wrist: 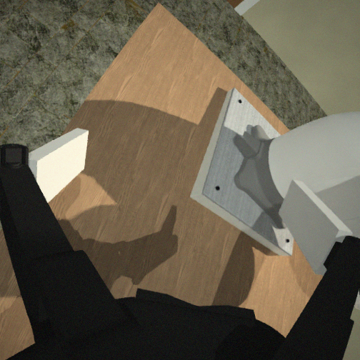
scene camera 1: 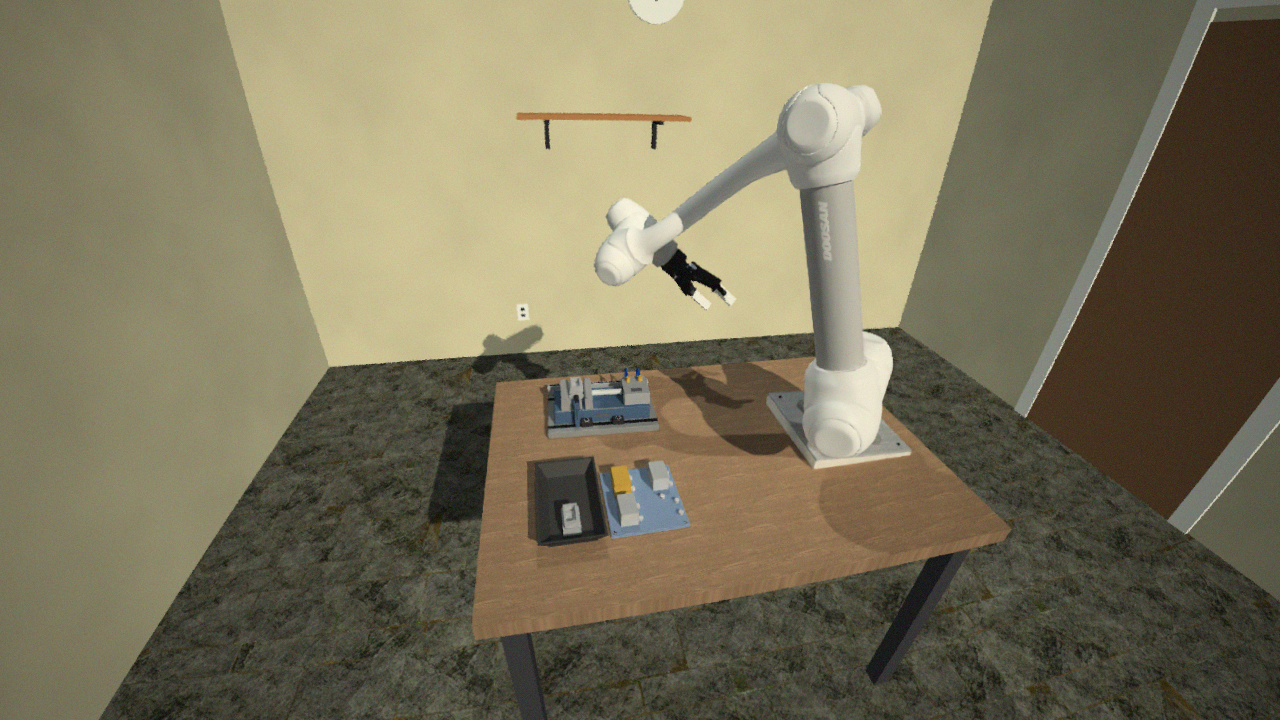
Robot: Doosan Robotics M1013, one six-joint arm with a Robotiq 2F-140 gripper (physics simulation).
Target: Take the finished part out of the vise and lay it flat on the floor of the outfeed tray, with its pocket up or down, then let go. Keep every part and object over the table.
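Frame: origin at the arm's base, x ahead, y left, z up, level; metres.
Seen in the pictures: gripper, fingertip midpoint: (scene camera 1: 720, 304).
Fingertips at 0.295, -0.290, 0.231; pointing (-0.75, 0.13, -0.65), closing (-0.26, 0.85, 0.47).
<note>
Offsets run from my fingertips to a thing's top centre, as dx, dy, dz. "spot": to the spot under its first point. Level surfaces: height alone.
My gripper (scene camera 1: 716, 300) (wrist: 188, 173) is open and empty. It hangs high above the table, right of the vise and left of the robot base, with its fingers slanting down to the right. The vise {+0.358, +0.180, -0.160} (scene camera 1: 617, 406), blue with grey jaws, stands at the table's back left. A light shape shows between its jaws, too small to tell whether it is the part. The dark outfeed tray {spot: +0.436, +0.457, -0.247} (scene camera 1: 568, 480) lies at the front left. A light grey part {+0.423, +0.587, -0.212} (scene camera 1: 571, 519) lies in its front end, with what looks like a recess facing up. The vise and tray do not show in the wrist view.
A blue plate {+0.266, +0.514, -0.251} (scene camera 1: 659, 515) right of the tray bears an orange block {+0.314, +0.476, -0.215} (scene camera 1: 621, 479), a grey block {+0.225, +0.463, -0.215} (scene camera 1: 658, 475) and another grey block {+0.302, +0.564, -0.215} (scene camera 1: 628, 509). The robot's base plate (scene camera 1: 787, 413) (wrist: 217, 170) is at the right of the wooden table {dz -0.260} (scene camera 1: 742, 537) (wrist: 165, 65).
</note>
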